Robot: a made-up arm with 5 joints.
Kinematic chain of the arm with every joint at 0, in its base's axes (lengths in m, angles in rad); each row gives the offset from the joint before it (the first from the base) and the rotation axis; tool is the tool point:
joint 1: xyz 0 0 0.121 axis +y
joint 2: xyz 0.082 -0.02 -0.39 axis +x
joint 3: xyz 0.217 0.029 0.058 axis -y
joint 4: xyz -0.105 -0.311 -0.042 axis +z
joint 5: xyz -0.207 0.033 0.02 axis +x
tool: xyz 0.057 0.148 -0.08
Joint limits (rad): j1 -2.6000..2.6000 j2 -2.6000..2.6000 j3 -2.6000..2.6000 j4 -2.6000..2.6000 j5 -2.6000..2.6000
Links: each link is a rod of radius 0.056 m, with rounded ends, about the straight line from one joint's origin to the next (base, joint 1, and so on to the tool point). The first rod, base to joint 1, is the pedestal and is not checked.
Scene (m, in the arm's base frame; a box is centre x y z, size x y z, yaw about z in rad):
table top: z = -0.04
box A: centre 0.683 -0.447 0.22 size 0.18 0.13 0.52 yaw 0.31
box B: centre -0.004 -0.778 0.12 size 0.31 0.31 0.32 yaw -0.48
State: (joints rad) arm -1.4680 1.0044 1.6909 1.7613 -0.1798
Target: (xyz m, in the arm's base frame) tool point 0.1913 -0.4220 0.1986
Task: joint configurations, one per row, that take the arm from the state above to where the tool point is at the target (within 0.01 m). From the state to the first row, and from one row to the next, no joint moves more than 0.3 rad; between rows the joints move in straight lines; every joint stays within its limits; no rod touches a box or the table.
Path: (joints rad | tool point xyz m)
1: -1.6579 0.9117 1.6303 1.5099 -0.4269 | 0.7915 -0.1365 0.6615
2: -1.8477 0.8191 1.5697 1.2584 -0.6741 | 0.6452 -0.1526 0.7988
3: -2.0376 0.7264 1.5090 1.0070 -0.9212 | 0.4850 -0.1772 0.8944
4: -2.0700 0.4537 1.4926 1.0222 -0.6695 | 0.4388 -0.2442 0.8775
5: -2.1024 0.1811 1.4762 1.0374 -0.4177 | 0.3887 -0.3108 0.8430
6: -2.1348 -0.0916 1.4597 1.0526 -0.1659 | 0.3301 -0.3742 0.7886
7: -2.1672 -0.3643 1.4433 1.0677 0.0859 | 0.2600 -0.4259 0.7131
8: -2.1996 -0.6369 1.4268 1.0829 0.3376 | 0.1793 -0.4545 0.6181
9: -2.0370 -0.6711 1.1382 1.2339 0.3798 | 0.2530 -0.4685 0.4639
10: -1.8744 -0.7052 0.8496 1.3848 0.4220 | 0.2520 -0.4565 0.3120
11: -1.7119 -0.7394 0.5609 1.5357 0.4641 | 0.1913 -0.4220 0.1986

